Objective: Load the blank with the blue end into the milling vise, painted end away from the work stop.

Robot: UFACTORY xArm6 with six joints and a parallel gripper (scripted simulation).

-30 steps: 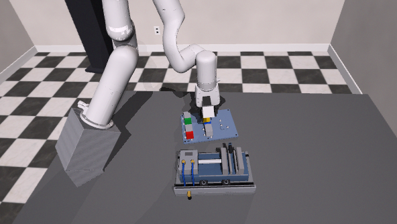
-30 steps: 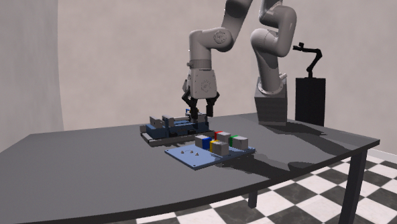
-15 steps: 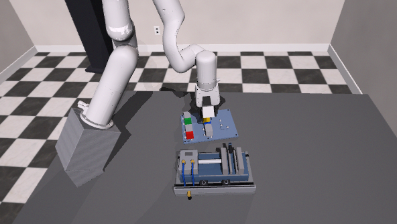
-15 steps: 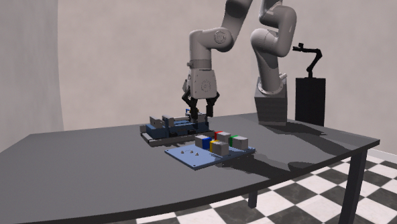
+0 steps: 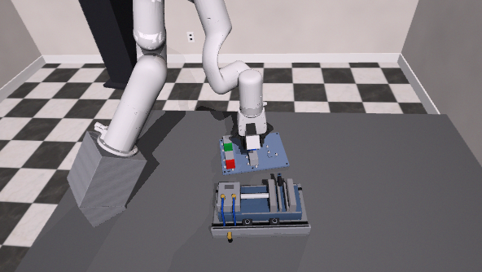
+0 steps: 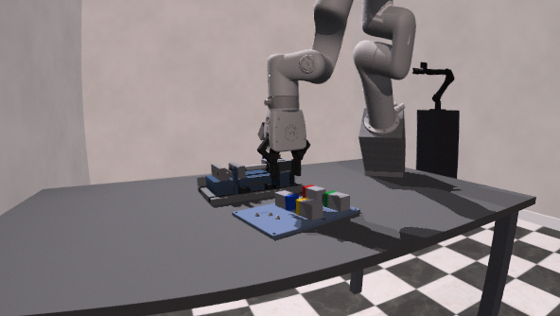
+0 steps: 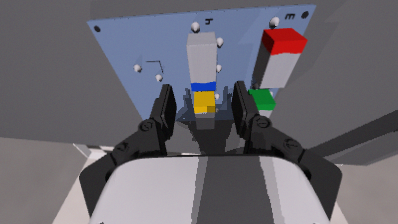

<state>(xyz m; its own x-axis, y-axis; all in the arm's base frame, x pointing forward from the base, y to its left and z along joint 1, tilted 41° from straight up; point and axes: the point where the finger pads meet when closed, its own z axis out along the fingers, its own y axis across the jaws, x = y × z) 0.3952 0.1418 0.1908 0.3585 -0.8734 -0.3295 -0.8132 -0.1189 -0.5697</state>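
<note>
Right now my hand is 80 mm above the blue-ended blank. Also, from my hand: yellow-ended blank: 80 mm to the left, 80 mm below, 40 mm behind; red-ended blank: 80 mm below, 80 mm behind, 40 mm to the right; green-ended blank: 120 mm behind, 80 mm below, 50 mm to the left.
</note>
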